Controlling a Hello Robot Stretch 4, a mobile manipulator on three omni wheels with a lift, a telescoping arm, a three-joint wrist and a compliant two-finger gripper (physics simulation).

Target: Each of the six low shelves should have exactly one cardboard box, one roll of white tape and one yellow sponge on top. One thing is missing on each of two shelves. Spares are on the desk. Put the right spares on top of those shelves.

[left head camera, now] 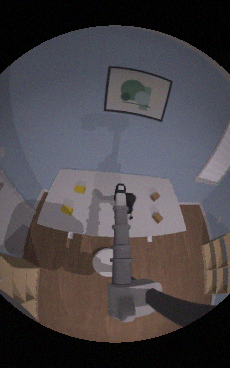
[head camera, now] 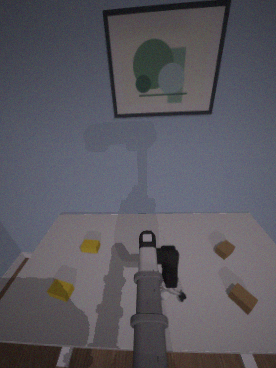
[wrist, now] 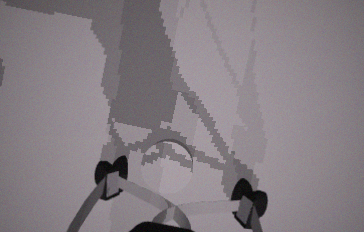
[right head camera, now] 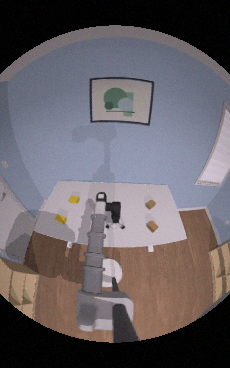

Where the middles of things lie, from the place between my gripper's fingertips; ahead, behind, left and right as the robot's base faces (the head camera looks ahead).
I see my gripper 94 cm below the framed picture (head camera: 160,65), 62 cm short of it and 1 cm to the left of it.
